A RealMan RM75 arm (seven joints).
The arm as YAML. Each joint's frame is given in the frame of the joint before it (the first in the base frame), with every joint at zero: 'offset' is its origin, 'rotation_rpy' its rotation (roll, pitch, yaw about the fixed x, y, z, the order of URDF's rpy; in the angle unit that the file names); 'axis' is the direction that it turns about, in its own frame. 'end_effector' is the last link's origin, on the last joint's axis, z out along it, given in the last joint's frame.
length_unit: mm
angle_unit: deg
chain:
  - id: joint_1
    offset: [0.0, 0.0, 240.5]
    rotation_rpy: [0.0, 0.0, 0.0]
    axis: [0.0, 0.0, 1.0]
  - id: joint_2
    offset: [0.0, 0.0, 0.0]
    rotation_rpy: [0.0, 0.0, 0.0]
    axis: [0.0, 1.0, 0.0]
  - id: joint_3
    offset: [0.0, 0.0, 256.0]
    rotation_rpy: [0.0, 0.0, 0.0]
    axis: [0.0, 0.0, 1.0]
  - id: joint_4
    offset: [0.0, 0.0, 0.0]
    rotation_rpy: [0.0, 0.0, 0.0]
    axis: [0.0, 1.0, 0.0]
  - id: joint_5
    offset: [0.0, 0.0, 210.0]
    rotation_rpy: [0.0, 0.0, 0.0]
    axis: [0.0, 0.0, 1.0]
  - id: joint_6
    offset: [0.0, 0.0, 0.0]
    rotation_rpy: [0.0, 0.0, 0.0]
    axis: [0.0, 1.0, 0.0]
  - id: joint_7
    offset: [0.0, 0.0, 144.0]
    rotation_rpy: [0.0, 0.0, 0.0]
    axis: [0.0, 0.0, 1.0]
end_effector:
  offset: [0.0, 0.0, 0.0]
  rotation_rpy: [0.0, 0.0, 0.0]
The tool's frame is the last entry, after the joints.
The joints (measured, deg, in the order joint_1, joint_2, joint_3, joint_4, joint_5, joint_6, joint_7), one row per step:
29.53, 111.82, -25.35, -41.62, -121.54, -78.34, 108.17
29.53, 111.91, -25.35, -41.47, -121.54, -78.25, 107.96
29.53, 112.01, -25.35, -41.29, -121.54, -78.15, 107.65
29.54, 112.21, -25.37, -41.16, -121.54, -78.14, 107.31
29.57, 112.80, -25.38, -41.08, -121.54, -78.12, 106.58
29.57, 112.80, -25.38, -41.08, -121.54, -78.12, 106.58
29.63, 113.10, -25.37, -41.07, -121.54, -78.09, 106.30
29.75, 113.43, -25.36, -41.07, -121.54, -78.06, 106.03
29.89, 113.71, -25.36, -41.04, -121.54, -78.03, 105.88
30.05, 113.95, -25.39, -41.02, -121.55, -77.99, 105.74
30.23, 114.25, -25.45, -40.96, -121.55, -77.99, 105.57
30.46, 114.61, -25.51, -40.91, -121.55, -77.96, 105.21
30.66, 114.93, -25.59, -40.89, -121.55, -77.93, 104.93
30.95, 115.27, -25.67, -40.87, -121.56, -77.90, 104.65
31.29, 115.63, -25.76, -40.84, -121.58, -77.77, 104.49
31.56, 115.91, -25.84, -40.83, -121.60, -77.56, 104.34
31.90, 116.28, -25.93, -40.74, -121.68, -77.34, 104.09
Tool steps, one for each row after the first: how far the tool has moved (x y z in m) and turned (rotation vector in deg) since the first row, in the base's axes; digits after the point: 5 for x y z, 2 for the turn. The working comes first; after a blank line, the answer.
Tool pose at each row, in the base's axes (x y z in m, rotation vector in deg; the steps are taken from these numbers as rounded here):
0.32899, 0.36221, 0.09989, -122.99, 70.97, 35.98
0.32912, 0.36203, 0.09866, -123.06, 70.95, 35.98
0.32928, 0.36181, 0.09723, -123.17, 70.86, 35.95
0.32892, 0.36146, 0.09505, -123.45, 70.75, 35.99
0.32751, 0.36081, 0.08995, -124.03, 70.39, 36.16
0.32751, 0.36081, 0.08995, -124.03, 70.39, 36.16
0.32652, 0.36078, 0.08754, -124.28, 70.24, 36.30
0.32506, 0.36107, 0.08494, -124.58, 70.04, 36.48
0.32360, 0.36148, 0.08259, -124.83, 69.96, 36.69
0.32208, 0.36207, 0.08054, -125.09, 69.83, 36.84
0.32019, 0.36258, 0.07775, -125.48, 69.72, 37.05
0.31787, 0.36331, 0.07455, -125.99, 69.36, 37.24
0.31576, 0.36396, 0.07175, -126.43, 69.06, 37.39
0.31303, 0.36504, 0.06878, -126.96, 68.69, 37.58
0.31010, 0.36646, 0.06567, -127.39, 68.42, 37.79
0.30795, 0.36775, 0.06338, -127.65, 68.15, 37.88
0.30526, 0.36907, 0.05996, -128.08, 67.85, 37.97

0.00013, -0.00018, -0.00123, -0.04, 0.00, 0.05
0.00029, -0.00040, -0.00266, -0.09, -0.04, 0.14
-0.00007, -0.00075, -0.00484, -0.24, -0.01, 0.35
-0.00148, -0.00140, -0.00994, -0.48, 0.04, 0.87
-0.00148, -0.00140, -0.00994, -0.48, 0.04, 0.87
-0.00247, -0.00143, -0.01235, -0.57, 0.12, 1.11
-0.00393, -0.00114, -0.01495, -0.68, 0.21, 1.41
-0.00539, -0.00073, -0.01730, -0.79, 0.36, 1.63
-0.00691, -0.00014, -0.01935, -0.90, 0.45, 1.87
-0.00880, 0.00037, -0.02214, -1.11, 0.61, 2.18
-0.01112, 0.00110, -0.02534, -1.30, 0.68, 2.67
-0.01323, 0.00175, -0.02814, -1.47, 0.73, 3.08
-0.01596, 0.00283, -0.03111, -1.67, 0.79, 3.58
-0.01889, 0.00425, -0.03422, -1.84, 0.90, 3.99
-0.02104, 0.00554, -0.03651, -1.90, 0.90, 4.28
-0.02373, 0.00686, -0.03993, -2.07, 0.91, 4.67

